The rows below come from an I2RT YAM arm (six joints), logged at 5 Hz.
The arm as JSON. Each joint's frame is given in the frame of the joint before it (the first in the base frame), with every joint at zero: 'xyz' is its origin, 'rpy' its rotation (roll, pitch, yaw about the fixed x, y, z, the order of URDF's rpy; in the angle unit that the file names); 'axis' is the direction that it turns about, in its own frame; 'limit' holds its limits. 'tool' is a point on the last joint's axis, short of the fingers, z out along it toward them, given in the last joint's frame.
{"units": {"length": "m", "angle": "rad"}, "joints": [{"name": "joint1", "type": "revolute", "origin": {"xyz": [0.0, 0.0, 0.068], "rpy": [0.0, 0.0, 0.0]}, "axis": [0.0, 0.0, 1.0], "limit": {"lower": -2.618, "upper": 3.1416}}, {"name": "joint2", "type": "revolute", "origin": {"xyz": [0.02, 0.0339, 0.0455], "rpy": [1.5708, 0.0, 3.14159]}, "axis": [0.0, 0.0, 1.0], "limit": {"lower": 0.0, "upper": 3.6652}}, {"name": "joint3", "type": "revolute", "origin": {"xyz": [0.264, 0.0, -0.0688], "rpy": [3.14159, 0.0, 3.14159]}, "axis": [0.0, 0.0, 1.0], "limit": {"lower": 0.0, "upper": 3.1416}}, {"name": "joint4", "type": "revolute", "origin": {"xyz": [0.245, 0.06, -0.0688], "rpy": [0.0, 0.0, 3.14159]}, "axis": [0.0, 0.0, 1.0], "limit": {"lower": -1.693, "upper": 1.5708}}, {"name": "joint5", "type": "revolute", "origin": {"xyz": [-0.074, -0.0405, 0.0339], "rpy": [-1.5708, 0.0, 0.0]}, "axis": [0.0, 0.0, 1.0], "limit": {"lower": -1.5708, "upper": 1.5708}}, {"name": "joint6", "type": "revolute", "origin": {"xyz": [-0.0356, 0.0, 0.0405], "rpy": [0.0, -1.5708, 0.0]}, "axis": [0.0, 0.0, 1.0], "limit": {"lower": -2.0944, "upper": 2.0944}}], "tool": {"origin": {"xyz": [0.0, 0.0, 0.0], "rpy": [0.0, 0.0, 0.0]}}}
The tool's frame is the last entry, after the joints.
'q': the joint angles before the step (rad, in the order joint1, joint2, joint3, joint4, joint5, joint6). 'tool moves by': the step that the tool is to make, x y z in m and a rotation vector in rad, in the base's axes. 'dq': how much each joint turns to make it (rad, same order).
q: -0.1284, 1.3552, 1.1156, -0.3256, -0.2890, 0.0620
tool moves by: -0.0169, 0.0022, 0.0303, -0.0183, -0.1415, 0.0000
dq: 0.0001, -0.0913, -0.0002, 0.0515, 0.0001, 0.0000
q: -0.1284, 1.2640, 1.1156, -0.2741, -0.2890, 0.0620
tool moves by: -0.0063, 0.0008, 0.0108, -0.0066, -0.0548, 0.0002
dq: -0.0001, -0.0311, 0.0003, 0.0238, -0.0005, 0.0003
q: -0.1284, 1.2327, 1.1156, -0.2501, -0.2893, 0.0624
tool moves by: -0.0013, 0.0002, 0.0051, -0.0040, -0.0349, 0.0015
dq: -0.0001, -0.0092, 0.0001, 0.0257, -0.0017, -0.0001
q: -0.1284, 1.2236, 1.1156, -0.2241, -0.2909, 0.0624
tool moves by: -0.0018, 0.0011, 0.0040, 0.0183, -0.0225, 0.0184
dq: 0.0002, -0.0089, 0.0000, 0.0155, -0.0239, 0.0149
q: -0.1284, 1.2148, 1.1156, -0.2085, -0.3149, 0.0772
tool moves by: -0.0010, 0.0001, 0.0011, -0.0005, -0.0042, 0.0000
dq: -0.0001, -0.0040, 0.0001, 0.0001, -0.0001, 0.0000
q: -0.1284, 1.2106, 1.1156, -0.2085, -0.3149, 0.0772
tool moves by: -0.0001, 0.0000, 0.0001, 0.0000, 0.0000, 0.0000
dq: -0.0001, -0.0003, 0.0002, -0.0005, 0.0000, 0.0000
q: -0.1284, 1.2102, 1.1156, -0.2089, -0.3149, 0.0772
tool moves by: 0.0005, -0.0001, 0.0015, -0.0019, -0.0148, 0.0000
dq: -0.0001, 0.0001, -0.0001, 0.0151, -0.0001, 0.0000
